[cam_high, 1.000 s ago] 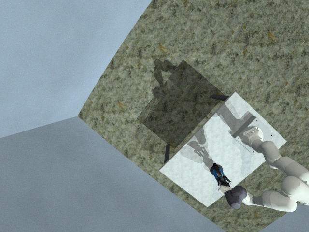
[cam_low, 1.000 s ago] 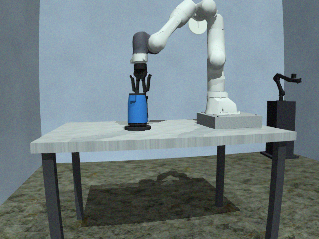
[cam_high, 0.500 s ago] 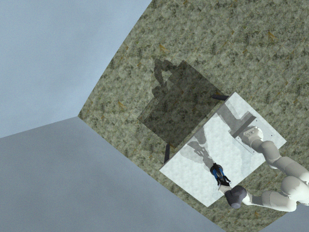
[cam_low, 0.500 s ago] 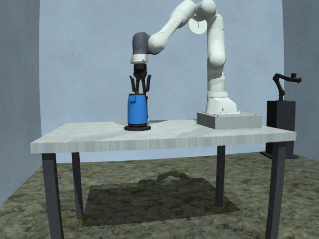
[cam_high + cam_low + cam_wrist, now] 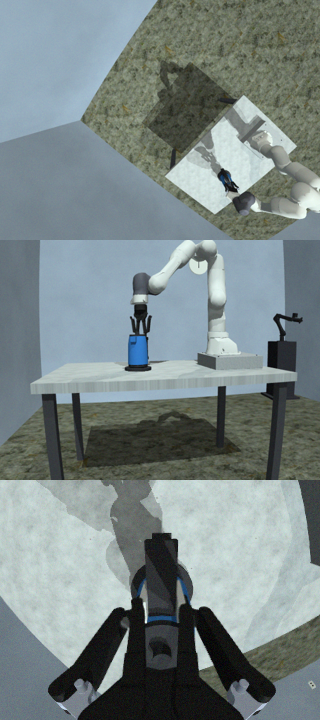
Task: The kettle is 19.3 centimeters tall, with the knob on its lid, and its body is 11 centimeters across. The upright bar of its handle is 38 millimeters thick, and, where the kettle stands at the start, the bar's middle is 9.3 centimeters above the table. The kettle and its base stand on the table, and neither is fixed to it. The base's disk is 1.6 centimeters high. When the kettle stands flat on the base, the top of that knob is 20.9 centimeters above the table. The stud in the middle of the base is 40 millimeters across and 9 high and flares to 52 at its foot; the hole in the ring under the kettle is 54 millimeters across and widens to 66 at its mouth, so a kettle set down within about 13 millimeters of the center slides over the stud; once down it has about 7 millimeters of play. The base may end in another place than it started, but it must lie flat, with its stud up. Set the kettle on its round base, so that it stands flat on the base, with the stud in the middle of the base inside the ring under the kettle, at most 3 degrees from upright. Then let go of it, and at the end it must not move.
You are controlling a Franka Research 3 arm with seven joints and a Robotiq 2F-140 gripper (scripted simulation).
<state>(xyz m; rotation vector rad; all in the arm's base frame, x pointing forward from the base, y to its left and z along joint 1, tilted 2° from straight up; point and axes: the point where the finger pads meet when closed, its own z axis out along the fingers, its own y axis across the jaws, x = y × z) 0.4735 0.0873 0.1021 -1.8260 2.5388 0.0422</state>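
Now: the blue kettle 1 cm ahead of my hand, 3 cm to the left of it and 5 cm below it. Round my hand: black round base (2 cm ahead, 6 cm to the left, 16 cm below).
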